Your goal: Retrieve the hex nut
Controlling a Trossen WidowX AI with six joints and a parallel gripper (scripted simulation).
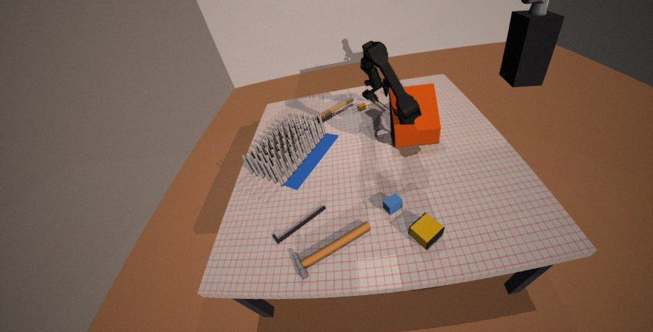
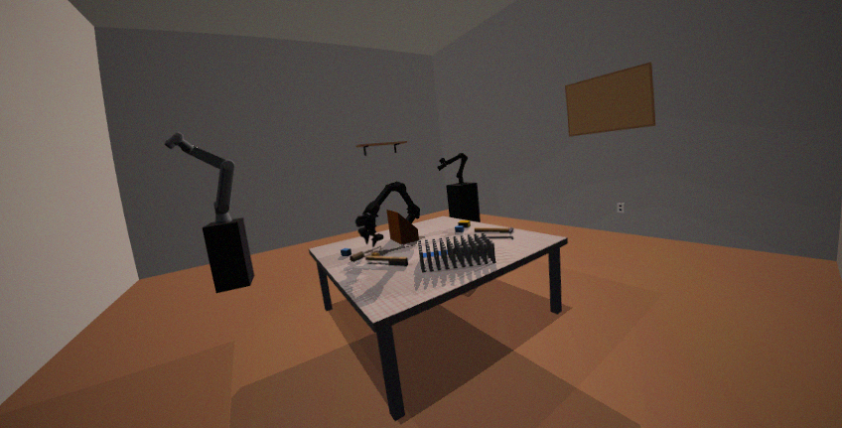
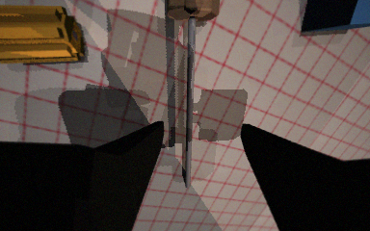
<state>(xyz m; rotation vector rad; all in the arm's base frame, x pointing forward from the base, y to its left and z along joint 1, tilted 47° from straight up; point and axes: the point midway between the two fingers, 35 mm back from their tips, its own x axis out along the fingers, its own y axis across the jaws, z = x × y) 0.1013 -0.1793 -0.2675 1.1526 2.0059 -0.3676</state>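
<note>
The thin wire tool is 1 cm ahead of my gripper tip, 1 cm to the right of it and 4 cm below it. Also, from my gripper tip: yellow block 11 cm behind, 81 cm to the left, 3 cm below; blue taped strip 35 cm ahead, 41 cm to the left, 5 cm below; yellow piece 13 cm ahead, 1 cm to the left, 4 cm below.
</note>
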